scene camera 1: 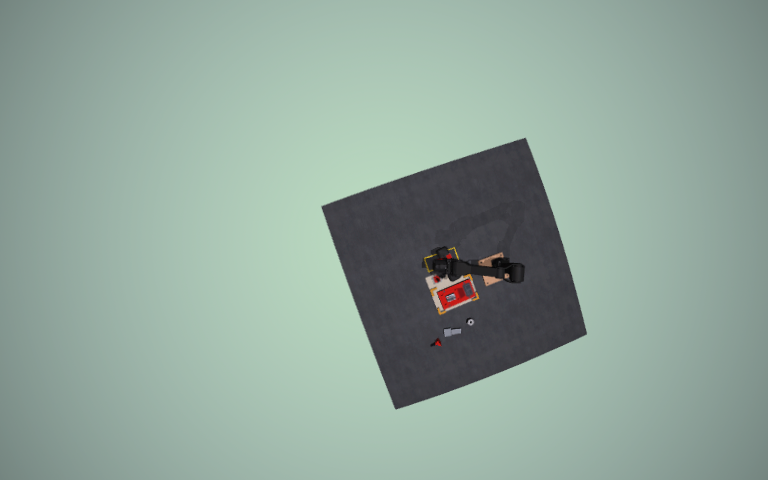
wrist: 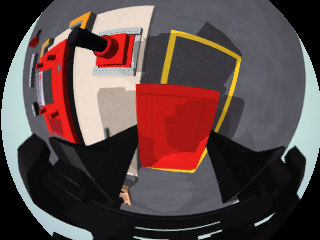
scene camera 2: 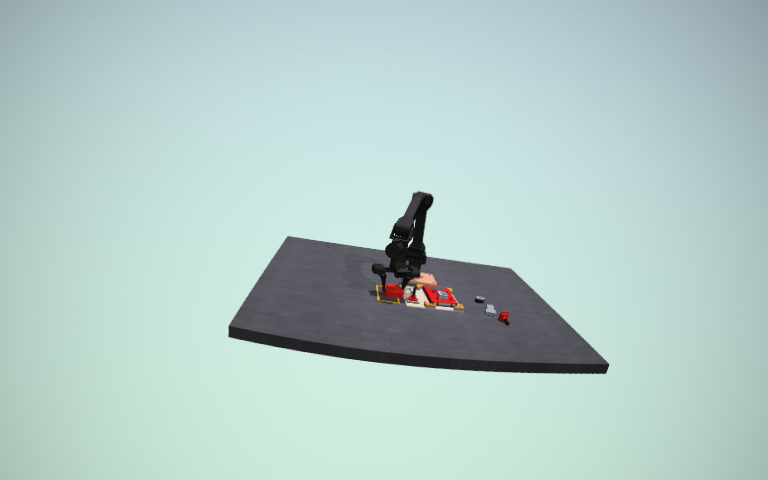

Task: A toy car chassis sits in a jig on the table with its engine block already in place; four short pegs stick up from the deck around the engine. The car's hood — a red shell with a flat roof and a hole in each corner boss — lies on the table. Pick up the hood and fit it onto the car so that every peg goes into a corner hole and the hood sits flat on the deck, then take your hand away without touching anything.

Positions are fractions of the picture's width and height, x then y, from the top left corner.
Note:
I see my gripper (scene camera 2: 0.51, 0.61), a red hood (wrist: 0.55, 0.51) and a jig (wrist: 0.33, 0.41).
My gripper also shows in the wrist view (wrist: 0.54, 0.54).

